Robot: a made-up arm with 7 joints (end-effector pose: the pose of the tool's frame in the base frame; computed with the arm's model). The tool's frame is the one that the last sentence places. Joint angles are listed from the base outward.
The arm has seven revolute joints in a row. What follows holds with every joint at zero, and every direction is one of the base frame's.
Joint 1 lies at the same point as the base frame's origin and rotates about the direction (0.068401, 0.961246, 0.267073), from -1.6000 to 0.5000 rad.
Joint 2 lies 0.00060 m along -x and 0.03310 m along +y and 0.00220 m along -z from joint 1 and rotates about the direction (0.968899, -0.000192, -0.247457), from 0.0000 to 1.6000 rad.
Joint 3 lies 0.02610 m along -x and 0.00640 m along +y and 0.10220 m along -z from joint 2 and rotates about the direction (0.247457, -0.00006, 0.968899), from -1.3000 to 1.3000 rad.
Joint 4 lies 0.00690 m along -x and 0.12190 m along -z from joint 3 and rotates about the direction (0.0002, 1, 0.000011), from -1.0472 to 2.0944 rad.
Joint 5 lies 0.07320 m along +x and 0.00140 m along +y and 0.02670 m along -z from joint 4 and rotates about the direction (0.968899, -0.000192, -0.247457), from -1.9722 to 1.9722 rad.
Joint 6 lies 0.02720 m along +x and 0.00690 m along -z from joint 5 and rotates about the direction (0.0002, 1, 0.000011), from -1.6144 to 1.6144 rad.
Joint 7 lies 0.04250 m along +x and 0.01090 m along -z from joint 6 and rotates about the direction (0.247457, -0.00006, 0.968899), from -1.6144 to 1.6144 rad.
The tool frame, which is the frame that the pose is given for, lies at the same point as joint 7; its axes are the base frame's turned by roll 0.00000, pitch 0.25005 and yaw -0.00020 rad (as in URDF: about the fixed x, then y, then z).
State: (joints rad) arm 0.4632 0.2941 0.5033 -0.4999 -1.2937 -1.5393 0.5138
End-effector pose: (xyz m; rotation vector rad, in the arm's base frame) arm -0.0463 0.1831 -0.1453 -0.6923 -1.5077 1.2466
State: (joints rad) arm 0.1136 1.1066 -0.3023 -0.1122 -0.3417 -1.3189 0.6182
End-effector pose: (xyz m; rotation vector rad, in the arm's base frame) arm 0.0849 0.1896 -0.1390 0.0420 -0.8107 -0.1704
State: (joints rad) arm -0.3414 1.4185 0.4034 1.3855 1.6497 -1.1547 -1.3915
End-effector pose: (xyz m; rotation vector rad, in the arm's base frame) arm 0.0879 0.3682 -0.0692 0.8128 2.1646 -1.6346
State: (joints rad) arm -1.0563 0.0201 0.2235 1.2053 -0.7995 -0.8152 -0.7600
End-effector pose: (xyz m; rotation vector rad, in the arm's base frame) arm 0.3135 0.0201 -0.1910 -0.5646 -0.5519 -0.3239
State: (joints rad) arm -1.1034 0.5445 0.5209 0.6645 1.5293 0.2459 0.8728
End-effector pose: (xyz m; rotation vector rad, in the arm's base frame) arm 0.3137 0.1994 -0.0603 1.6036 -0.4173 1.4753
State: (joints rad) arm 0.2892 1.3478 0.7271 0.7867 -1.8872 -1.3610 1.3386
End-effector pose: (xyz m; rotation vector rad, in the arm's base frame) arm 0.0174 0.3703 0.0103 -0.9323 -1.6363 2.1730
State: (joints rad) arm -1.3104 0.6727 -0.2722 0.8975 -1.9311 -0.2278 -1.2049
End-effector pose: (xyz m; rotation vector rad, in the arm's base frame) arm 0.3568 0.1432 -0.0320 -0.8427 -1.0424 -0.9608
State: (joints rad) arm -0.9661 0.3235 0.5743 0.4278 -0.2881 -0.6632 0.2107
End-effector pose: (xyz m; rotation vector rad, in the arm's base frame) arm 0.2865 0.1513 -0.0822 -0.2961 -1.0375 0.6299
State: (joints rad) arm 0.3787 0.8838 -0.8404 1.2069 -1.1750 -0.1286 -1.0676
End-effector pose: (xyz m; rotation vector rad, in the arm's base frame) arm -0.1386 0.2885 -0.2363 -0.4735 1.6459 -0.2044
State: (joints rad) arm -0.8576 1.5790 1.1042 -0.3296 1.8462 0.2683 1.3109
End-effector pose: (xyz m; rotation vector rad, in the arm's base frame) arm 0.0142 0.2094 0.1751 -0.7878 0.9321 -1.3541
